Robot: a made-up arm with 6 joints.
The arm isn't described. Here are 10 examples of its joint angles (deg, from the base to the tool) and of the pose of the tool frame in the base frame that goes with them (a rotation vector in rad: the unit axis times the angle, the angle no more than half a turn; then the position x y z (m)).
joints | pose
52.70 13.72 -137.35 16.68 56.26 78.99 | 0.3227 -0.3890 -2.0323 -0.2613 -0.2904 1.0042
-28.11 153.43 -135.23 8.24 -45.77 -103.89 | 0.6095 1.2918 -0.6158 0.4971 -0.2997 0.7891
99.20 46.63 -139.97 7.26 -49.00 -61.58 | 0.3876 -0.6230 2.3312 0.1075 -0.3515 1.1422
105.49 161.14 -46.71 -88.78 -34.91 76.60 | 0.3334 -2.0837 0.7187 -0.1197 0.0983 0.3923
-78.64 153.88 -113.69 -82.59 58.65 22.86 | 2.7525 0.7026 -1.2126 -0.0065 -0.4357 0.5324
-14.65 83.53 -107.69 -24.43 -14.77 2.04 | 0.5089 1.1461 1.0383 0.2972 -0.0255 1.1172
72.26 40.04 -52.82 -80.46 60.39 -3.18 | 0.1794 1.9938 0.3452 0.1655 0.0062 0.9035
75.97 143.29 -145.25 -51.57 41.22 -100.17 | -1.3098 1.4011 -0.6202 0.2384 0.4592 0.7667
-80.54 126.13 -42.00 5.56 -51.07 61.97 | 1.7548 -0.8214 1.1991 0.1180 -0.4106 0.5906
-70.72 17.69 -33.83 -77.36 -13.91 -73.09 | 0.3953 1.4319 -1.9957 0.0627 -0.0351 0.9391
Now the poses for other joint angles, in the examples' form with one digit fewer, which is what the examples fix.
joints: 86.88 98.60 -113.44 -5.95 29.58 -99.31
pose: -1.400 1.577 0.534 0.080 0.365 0.961
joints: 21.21 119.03 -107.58 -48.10 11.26 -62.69
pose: -0.334 2.088 -0.352 0.484 0.138 0.807
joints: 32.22 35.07 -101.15 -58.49 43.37 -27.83
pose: 0.578 1.272 0.556 0.013 -0.114 1.080
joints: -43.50 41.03 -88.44 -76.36 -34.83 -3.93
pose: -0.008 1.044 -0.423 0.088 0.064 1.118
